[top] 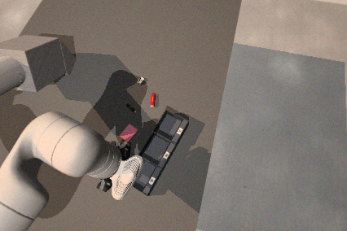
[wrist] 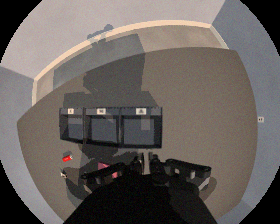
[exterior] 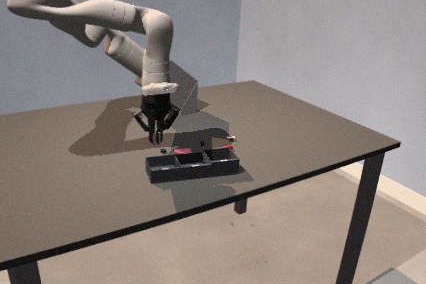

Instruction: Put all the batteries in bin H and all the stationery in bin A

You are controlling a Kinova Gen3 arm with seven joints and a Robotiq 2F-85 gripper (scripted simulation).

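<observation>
Now: hand 110 mm to the right of the flat pink piece, 90 mm above it and 50 mm past it. From my hand the other things lie so: dark round thing 90 mm below, 90 mm behind, 60 mm to the left; three joined bins 80 mm to the left, 70 mm below, 60 mm ahead; red battery 250 mm to the left, 90 mm below, 20 mm behind.
</observation>
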